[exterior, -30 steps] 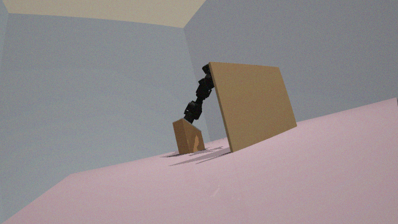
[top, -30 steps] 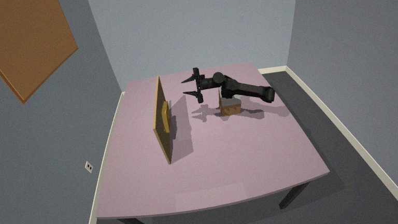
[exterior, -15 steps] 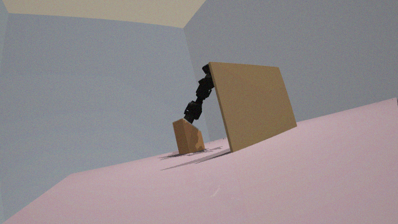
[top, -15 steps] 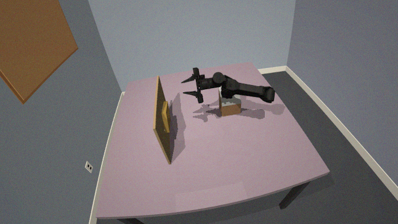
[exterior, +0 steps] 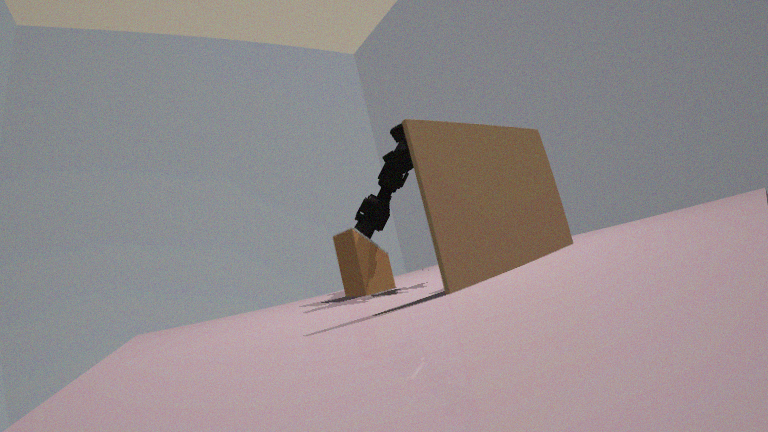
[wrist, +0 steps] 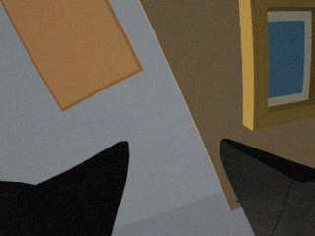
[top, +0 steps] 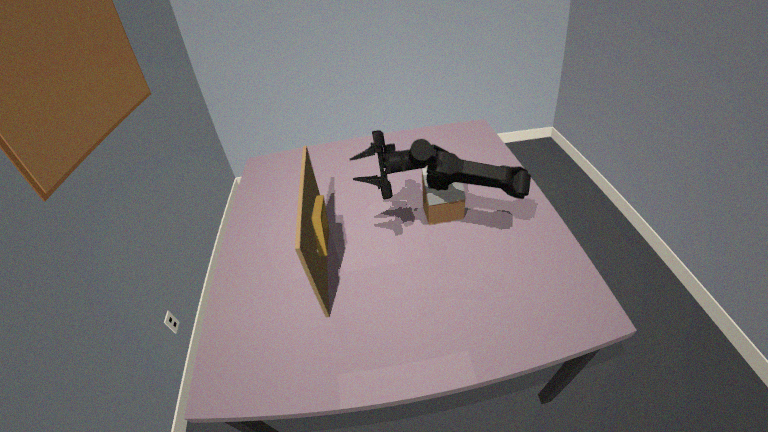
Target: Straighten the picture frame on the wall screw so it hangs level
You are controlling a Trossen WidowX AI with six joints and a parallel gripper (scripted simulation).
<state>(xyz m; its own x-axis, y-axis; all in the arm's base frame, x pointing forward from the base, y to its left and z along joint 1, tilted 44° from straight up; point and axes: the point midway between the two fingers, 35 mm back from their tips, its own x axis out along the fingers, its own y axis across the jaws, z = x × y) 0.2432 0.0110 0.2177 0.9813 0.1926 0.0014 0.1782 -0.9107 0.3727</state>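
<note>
The picture frame lies 130 mm ahead of my gripper tip, 40 mm to the left of it and 170 mm below it. Also, from my gripper tip: brown wall panel: 140 mm ahead, 30 mm to the left, 180 mm below.
</note>
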